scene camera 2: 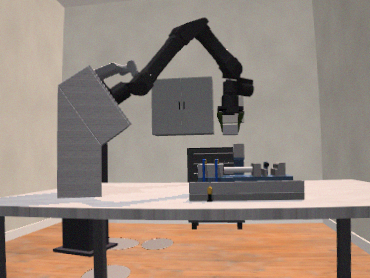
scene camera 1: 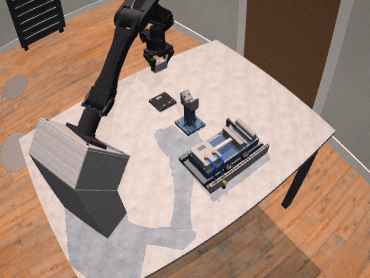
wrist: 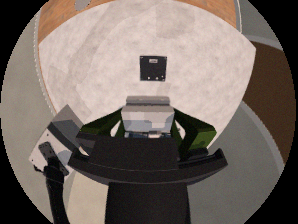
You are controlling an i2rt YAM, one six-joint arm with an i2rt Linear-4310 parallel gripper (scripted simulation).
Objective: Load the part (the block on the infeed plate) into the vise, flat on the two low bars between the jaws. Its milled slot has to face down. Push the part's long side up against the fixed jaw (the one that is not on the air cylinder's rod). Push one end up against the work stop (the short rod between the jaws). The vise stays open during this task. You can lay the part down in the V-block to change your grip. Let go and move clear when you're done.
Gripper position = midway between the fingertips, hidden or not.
In view: my gripper (wrist: 147, 109) and a part (wrist: 153, 113).
